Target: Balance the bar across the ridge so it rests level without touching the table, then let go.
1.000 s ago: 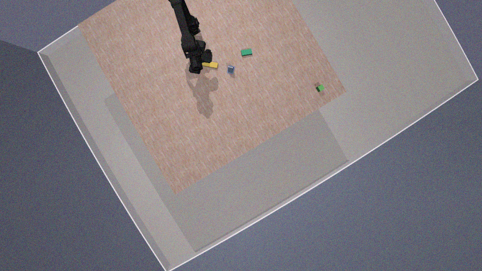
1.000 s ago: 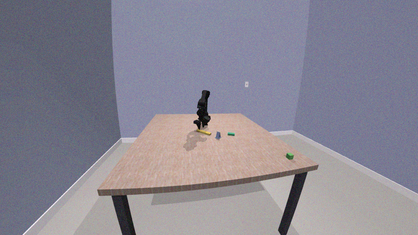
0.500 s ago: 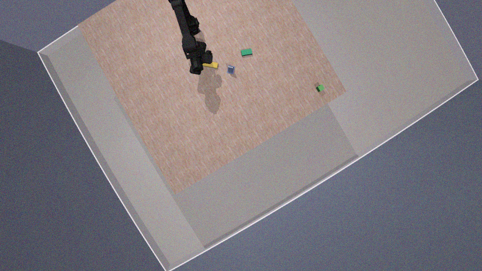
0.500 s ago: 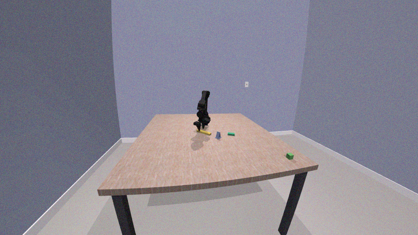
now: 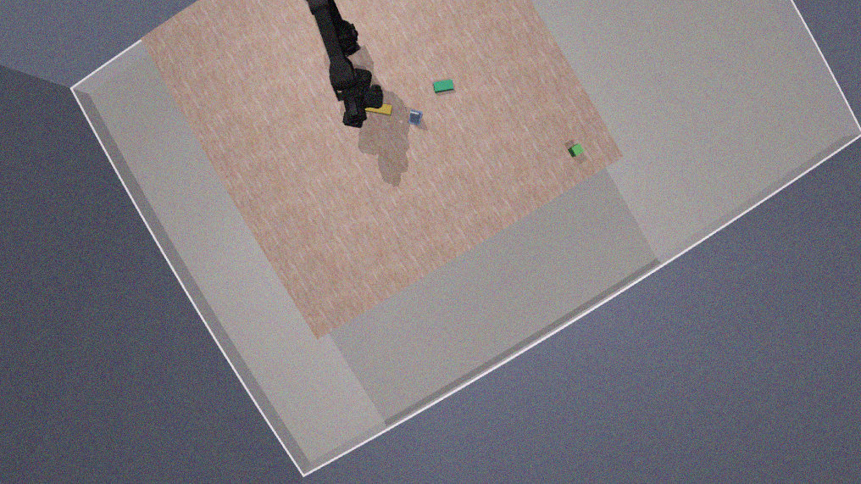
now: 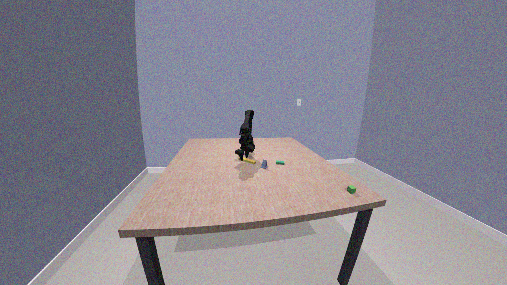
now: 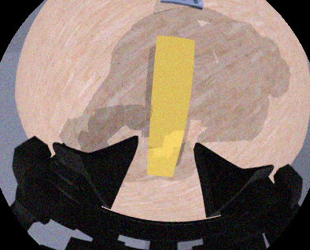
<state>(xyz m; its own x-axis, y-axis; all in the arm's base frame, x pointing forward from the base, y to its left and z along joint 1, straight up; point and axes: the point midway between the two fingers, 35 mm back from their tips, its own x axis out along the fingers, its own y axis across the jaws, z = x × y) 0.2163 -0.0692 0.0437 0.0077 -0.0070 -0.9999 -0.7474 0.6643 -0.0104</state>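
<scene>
Right now the yellow bar is 2 cm ahead of my gripper tip and 2 cm to the left of it. Also, from my gripper tip: teal-green block (9 cm ahead, 28 cm to the left); then green cube (52 cm ahead, 57 cm to the left, 1 cm above).
</scene>
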